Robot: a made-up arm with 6 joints.
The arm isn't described. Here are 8 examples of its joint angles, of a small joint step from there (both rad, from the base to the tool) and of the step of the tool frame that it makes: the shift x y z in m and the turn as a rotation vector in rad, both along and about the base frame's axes.
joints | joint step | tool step
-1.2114 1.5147 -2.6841 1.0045 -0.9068 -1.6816 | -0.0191 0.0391 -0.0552 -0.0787 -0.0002 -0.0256 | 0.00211 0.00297 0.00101 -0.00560 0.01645 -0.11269
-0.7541 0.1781 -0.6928 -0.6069 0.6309 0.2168 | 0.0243 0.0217 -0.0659 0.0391 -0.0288 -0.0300 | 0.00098 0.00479 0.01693 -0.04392 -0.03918 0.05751
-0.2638 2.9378 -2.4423 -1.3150 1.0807 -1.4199 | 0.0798 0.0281 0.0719 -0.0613 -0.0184 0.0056 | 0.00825 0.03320 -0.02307 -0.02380 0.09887 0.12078
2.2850 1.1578 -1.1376 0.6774 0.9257 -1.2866 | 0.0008 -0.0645 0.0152 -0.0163 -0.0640 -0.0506 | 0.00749 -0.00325 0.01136 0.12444 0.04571 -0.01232
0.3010 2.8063 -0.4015 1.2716 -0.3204 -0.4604 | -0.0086 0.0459 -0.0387 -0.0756 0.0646 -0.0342 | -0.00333 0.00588 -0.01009 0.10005 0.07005 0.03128
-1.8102 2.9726 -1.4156 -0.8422 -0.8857 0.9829 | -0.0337 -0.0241 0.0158 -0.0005 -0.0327 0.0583 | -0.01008 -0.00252 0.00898 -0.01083 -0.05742 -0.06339
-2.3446 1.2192 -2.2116 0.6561 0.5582 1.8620 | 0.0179 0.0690 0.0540 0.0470 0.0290 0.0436 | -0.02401 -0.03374 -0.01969 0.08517 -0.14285 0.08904
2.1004 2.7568 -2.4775 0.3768 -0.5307 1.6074 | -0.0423 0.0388 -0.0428 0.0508 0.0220 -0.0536 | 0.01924 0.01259 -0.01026 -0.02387 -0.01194 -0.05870
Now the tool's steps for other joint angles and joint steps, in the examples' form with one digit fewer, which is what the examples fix.
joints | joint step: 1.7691 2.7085 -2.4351 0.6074 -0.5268 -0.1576 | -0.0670 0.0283 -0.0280 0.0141 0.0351 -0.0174
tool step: 0.0316 0.0062 -0.0094 -0.0336 -0.0042 -0.0537
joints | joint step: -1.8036 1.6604 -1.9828 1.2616 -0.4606 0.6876 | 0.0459 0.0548 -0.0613 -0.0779 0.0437 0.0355
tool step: 0.0158 -0.0174 0.0011 0.0070 0.0603 0.0699
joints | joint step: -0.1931 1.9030 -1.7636 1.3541 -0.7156 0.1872 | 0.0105 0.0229 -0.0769 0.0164 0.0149 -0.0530
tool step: 0.0057 0.0038 0.0109 -0.0265 -0.0125 0.0185
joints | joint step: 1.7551 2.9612 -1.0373 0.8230 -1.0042 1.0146 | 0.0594 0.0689 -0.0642 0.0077 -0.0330 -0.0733
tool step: -0.0126 0.0018 -0.0126 -0.0158 -0.0609 0.1066
